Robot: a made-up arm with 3 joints. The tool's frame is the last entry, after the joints. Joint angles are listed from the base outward. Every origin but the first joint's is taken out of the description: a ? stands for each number. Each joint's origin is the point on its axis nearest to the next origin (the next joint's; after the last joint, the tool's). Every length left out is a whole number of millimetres.
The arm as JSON. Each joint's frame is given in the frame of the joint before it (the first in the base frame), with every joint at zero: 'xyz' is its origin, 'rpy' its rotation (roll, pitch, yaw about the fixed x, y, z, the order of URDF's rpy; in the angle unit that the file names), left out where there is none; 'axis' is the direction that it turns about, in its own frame. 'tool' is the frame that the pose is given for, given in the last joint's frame.
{
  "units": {
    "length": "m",
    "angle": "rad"
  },
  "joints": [
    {
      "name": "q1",
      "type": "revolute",
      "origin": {
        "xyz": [
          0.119,
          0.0,
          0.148
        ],
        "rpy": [
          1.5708,
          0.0,
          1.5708
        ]
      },
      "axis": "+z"
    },
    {
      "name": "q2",
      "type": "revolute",
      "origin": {
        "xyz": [
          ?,
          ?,
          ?
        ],
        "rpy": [
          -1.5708,
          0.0,
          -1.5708
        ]
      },
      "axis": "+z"
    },
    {
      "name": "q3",
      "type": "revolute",
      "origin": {
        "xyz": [
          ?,
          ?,
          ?
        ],
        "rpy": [
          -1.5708,
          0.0,
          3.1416
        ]
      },
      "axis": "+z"
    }
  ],
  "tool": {
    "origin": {
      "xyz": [
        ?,
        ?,
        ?
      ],
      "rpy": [
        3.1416,
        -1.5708,
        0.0
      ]
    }
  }
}
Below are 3 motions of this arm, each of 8 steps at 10 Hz.
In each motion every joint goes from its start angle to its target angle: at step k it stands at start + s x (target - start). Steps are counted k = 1, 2, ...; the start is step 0. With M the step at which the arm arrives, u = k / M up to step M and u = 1 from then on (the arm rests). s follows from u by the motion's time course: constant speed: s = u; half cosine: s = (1 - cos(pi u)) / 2; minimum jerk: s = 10 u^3 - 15 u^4 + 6 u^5.
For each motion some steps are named. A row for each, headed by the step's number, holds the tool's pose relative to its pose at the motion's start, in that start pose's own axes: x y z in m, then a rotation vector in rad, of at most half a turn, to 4 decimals.
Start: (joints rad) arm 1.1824 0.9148 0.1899
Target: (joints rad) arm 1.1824 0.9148 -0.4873
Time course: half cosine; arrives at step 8
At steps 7, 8:
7: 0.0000 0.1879 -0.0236 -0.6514 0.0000 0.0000
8: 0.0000 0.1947 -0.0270 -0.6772 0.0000 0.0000

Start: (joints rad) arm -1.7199 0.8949 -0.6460
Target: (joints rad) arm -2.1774 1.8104 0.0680
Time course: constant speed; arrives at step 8
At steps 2, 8:
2: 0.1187 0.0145 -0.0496 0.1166 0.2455 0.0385
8: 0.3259 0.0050 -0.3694 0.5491 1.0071 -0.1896

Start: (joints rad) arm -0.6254 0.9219 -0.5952
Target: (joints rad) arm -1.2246 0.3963 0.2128
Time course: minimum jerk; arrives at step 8
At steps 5, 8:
5: -0.0580 0.0479 -0.0147 0.2495 -0.2705 -0.3895
8: -0.0785 0.0935 -0.0426 0.3024 -0.4273 -0.4584

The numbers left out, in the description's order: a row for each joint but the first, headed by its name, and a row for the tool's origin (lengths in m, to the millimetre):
q2: 0.251 0.243 0.0
q3: -0.118 -0.139 0.0
tool: 0.29 0.059 0.0

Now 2 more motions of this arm.
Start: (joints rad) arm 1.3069 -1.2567 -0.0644
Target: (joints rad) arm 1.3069 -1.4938 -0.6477
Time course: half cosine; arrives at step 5
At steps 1, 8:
1: -0.0094 0.0160 0.0059 -0.0557 -0.0225 -0.0021
8: -0.0943 0.1681 0.0064 -0.5805 -0.2254 -0.0838

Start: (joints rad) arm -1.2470 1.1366 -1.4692
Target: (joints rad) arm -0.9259 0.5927 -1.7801
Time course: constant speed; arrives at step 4
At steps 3, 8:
3: -0.1779 -0.0341 -0.0604 -0.0848 -0.1886 -0.4086
8: -0.2243 -0.0413 -0.0933 -0.0908 -0.2176 -0.5508

